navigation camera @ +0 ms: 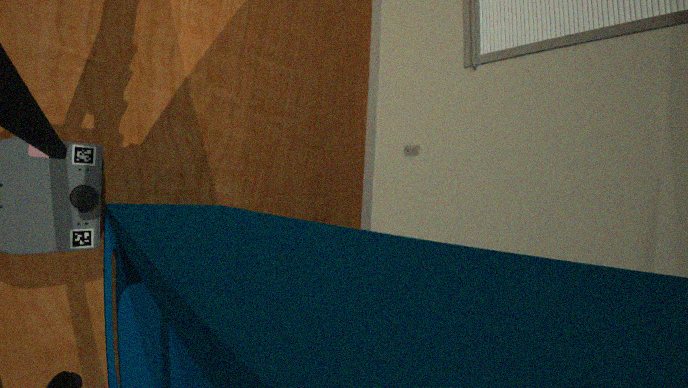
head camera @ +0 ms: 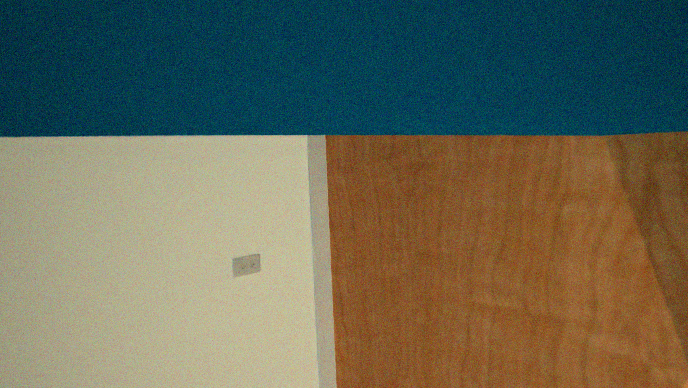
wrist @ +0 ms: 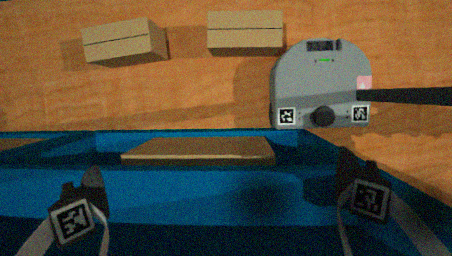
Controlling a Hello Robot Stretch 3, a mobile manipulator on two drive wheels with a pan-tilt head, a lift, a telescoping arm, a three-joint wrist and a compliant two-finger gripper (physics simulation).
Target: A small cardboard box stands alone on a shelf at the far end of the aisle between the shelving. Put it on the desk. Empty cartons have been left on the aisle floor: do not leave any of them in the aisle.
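Frame: origin at the robot's base, x ahead, y left, z up, level; metres.
Seen in the pictures: gripper, between the fingertips: (wrist: pixel 221 175); robot's base, origin of its link: (navigation camera: pixel 83 194) (wrist: pixel 309 111).
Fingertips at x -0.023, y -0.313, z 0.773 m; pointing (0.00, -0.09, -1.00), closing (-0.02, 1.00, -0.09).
Pixels of each thing's top centre, then the offset from my fingertips to it. Level surfaces: height alone.
- left carton, centre of its top: (wrist: pixel 115 39) dz -0.593, dx -0.270, dy -0.404 m
- right carton, centre of its top: (wrist: pixel 244 28) dz -0.593, dx -0.276, dy +0.044 m
- larger brown box, centre of its top: (wrist: pixel 197 202) dz -0.427, dx +0.246, dy -0.112 m
- wooden floor, height of its surface: dz -0.773 m
Two closed tan cartons show in the wrist view on the wooden floor: the left carton (wrist: pixel 117 44) lies slightly turned, and the right carton (wrist: pixel 245 30) lies close to my base. My gripper (wrist: pixel 221 175) is open, its fingers wide apart above the blue shelving (wrist: pixel 165 195), with nothing between them. A larger brown box (wrist: pixel 200 149) sits in a compartment of that shelving, beyond the fingertips; I cannot tell whether it is the task's box. The desk does not show in these views.
My grey base (wrist: pixel 320 82) (navigation camera: pixel 27 195) stands close beside blue shelving (navigation camera: pixel 400 310), whose broad face also fills the top of the head view (head camera: pixel 345 65). A pale wall (head camera: pixel 150 215) (navigation camera: pixel 525 165) meets the wooden floor (head camera: pixel 450 240) (navigation camera: pixel 280 110). A window (navigation camera: pixel 575 25) is at upper right.
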